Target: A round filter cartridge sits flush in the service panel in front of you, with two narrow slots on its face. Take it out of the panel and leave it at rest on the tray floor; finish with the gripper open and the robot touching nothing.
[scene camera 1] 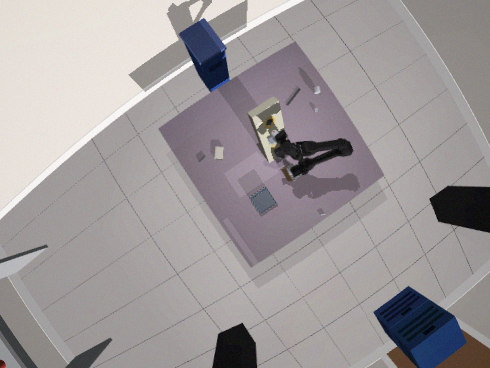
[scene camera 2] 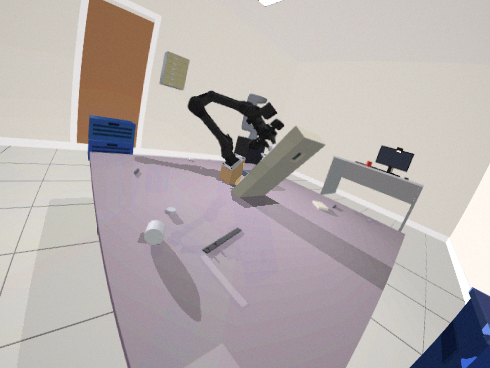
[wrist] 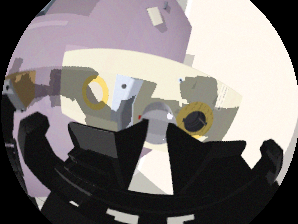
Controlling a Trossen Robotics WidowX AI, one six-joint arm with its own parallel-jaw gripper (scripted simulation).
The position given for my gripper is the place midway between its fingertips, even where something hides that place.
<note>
In view: my gripper (wrist: 157, 124), a round filter cartridge (wrist: 159, 115) and a cream service panel (wrist: 204, 107).
</note>
